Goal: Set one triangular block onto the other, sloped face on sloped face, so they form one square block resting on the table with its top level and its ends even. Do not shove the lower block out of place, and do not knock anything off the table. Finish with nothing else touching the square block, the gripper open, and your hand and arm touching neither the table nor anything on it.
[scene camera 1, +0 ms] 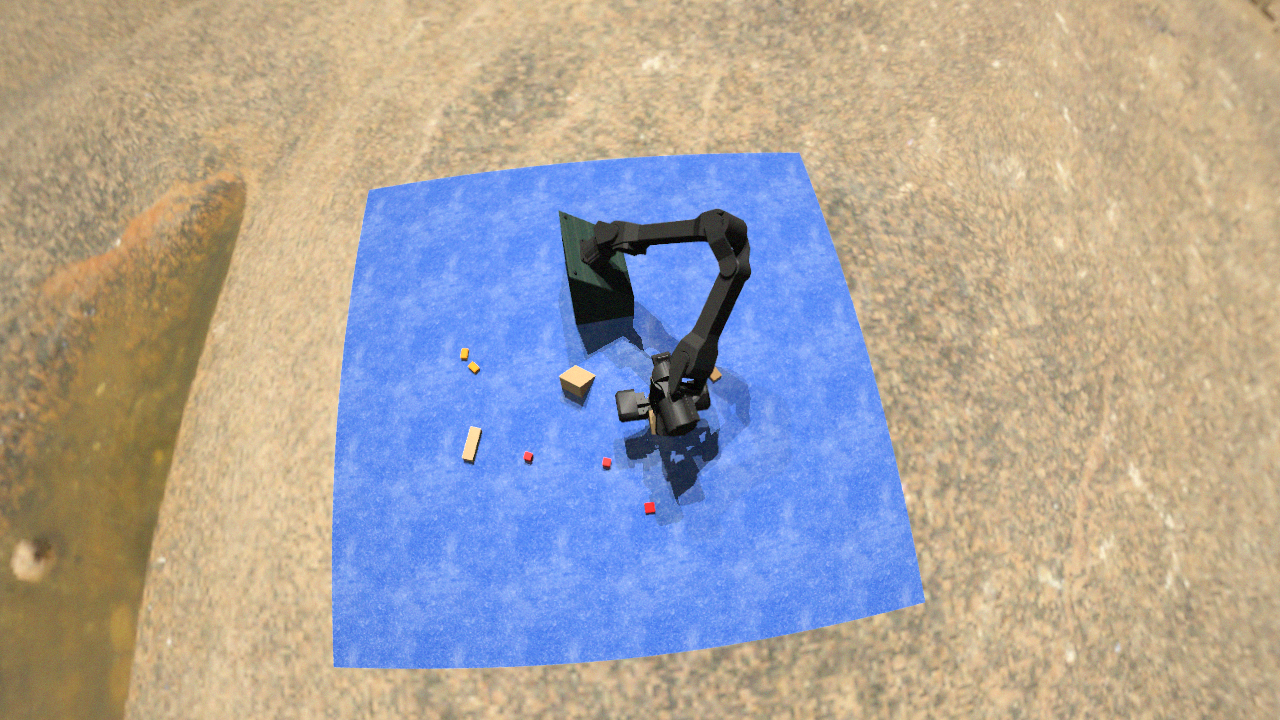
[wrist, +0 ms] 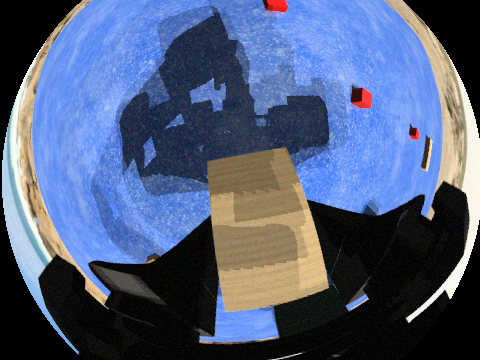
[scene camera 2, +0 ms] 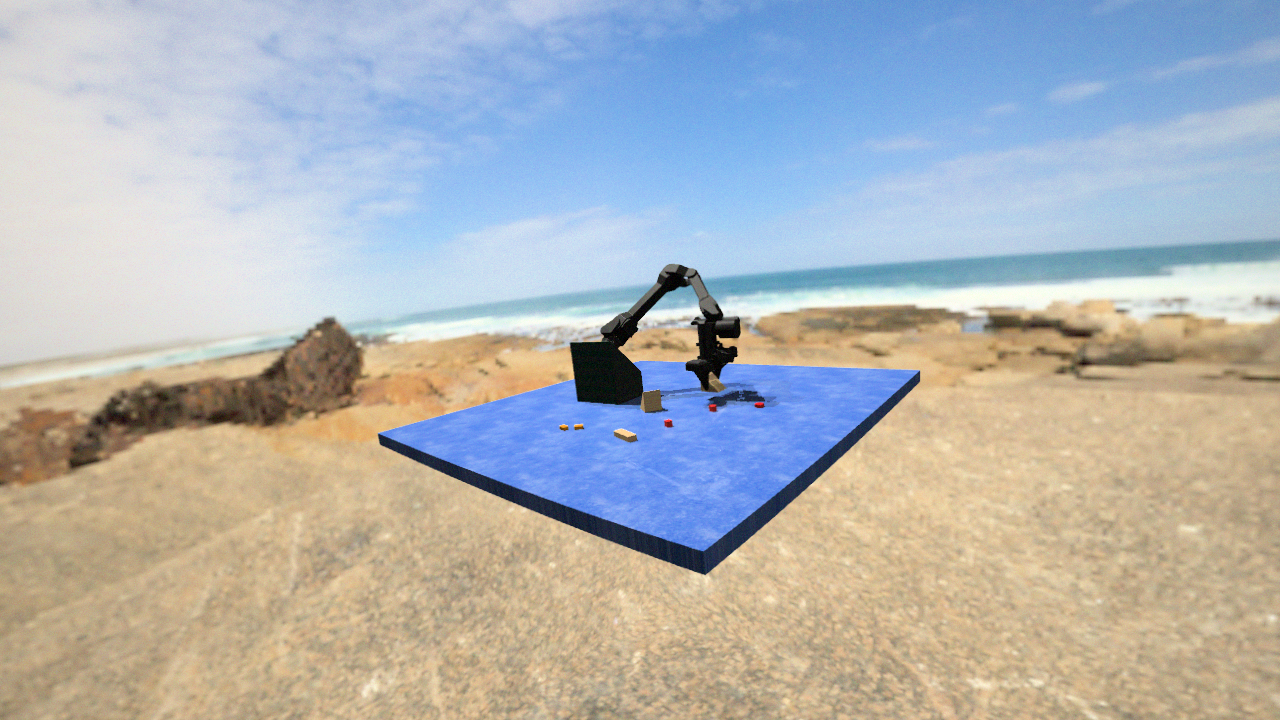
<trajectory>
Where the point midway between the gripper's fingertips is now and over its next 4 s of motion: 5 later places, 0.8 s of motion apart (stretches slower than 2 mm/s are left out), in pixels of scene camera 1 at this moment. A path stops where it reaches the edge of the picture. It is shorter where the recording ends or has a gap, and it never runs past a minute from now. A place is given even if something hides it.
My gripper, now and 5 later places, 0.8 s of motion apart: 660, 414; 662, 416; 658, 408; 642, 407; 648, 414; 654, 417
</trajectory>
